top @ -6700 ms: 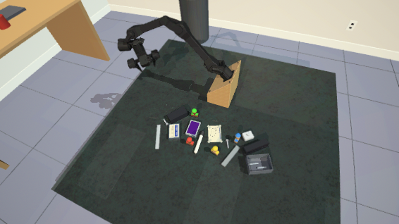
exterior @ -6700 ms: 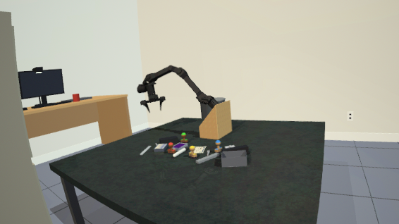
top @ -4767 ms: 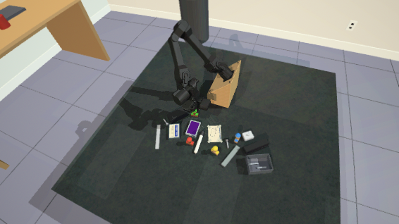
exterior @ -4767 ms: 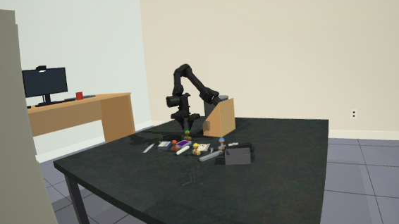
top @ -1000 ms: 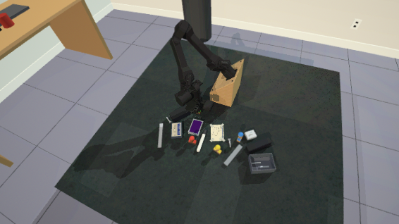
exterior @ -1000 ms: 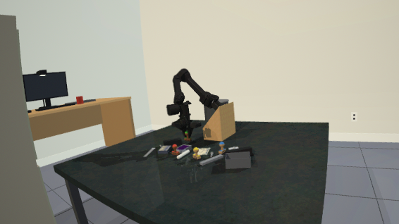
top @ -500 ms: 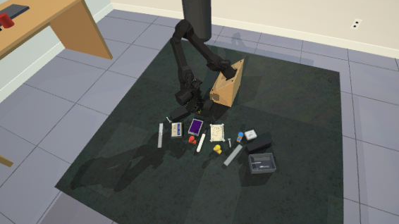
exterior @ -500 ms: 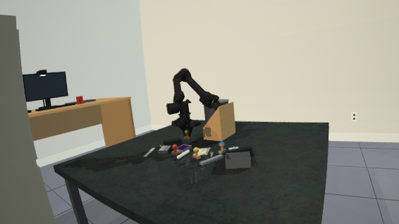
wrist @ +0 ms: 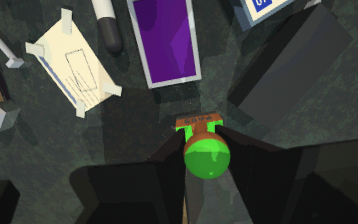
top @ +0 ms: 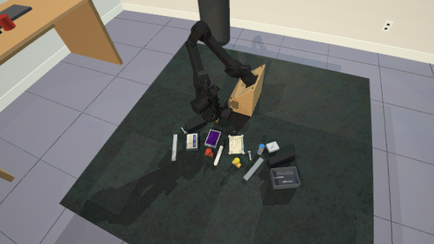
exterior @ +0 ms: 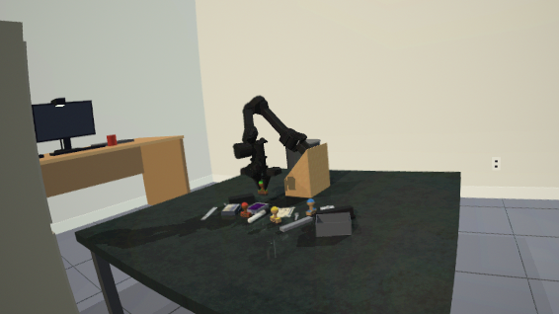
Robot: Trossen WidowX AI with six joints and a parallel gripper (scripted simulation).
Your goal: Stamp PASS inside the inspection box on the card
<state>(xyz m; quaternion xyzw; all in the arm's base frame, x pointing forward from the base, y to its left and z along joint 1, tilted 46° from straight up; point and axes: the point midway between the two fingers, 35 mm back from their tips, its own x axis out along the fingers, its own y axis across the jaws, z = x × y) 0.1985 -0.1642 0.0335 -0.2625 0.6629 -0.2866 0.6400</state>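
Now: the purple ink pad 8 cm ahead of my gripper tip, 2 cm to the left of it and 6 cm below it. Also, from my gripper tip: green-knobbed PASS stamp (right at my gripper tip); dark block (3 cm ahead, 10 cm to the right, 4 cm below); white marker (13 cm ahead, 8 cm to the left, 5 cm below).
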